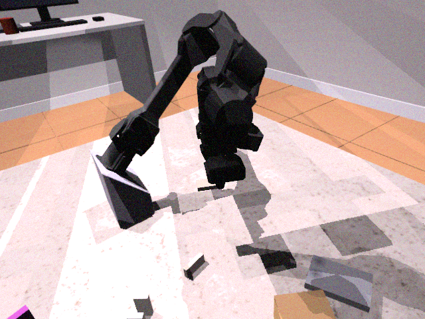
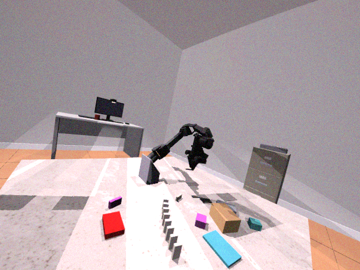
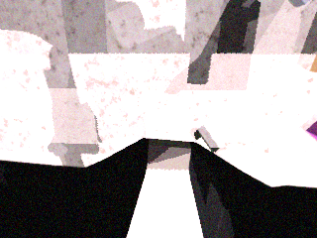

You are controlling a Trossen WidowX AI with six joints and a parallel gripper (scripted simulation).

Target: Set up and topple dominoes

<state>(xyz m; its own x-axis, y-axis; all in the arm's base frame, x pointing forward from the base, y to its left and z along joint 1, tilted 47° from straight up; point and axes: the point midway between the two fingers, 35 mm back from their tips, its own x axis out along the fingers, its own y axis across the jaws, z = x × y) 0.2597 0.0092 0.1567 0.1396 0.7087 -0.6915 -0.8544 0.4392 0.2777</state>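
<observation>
The grey slab is 220 mm ahead of my gripper tip, 150 mm below it and 80 mm to the left of it. The rest, counted from my gripper tip: purple cube 200 mm ahead, 150 mm to the right, 140 mm below; then cyan slab 310 mm ahead, 190 mm to the right, 150 mm below; then tan box 260 mm ahead, 130 mm below, 50 mm to the right.
</observation>
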